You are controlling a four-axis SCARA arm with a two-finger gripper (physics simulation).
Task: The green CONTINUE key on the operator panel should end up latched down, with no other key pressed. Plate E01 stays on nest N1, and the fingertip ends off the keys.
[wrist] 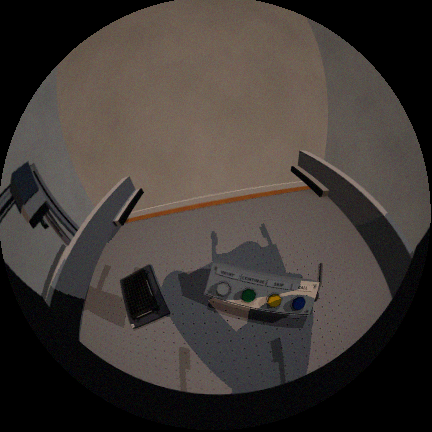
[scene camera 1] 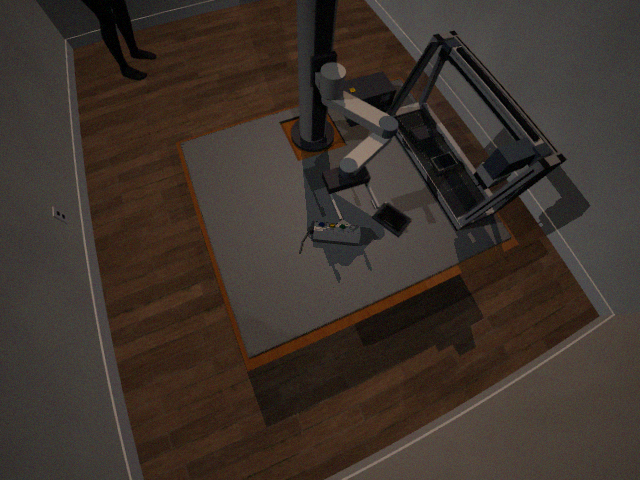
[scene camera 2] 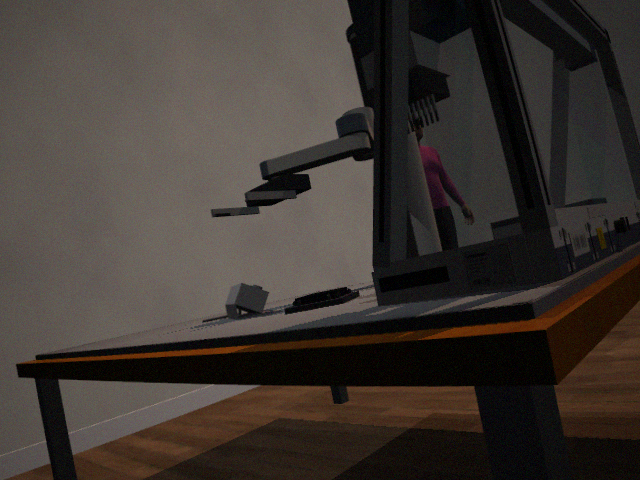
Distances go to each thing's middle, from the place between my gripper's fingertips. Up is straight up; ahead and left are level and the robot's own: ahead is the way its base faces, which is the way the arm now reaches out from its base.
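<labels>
Dark flat tray [wrist: 140, 299]: 260 mm below my hand, 10 mm behind it, 240 mm to the left of it.
</labels>
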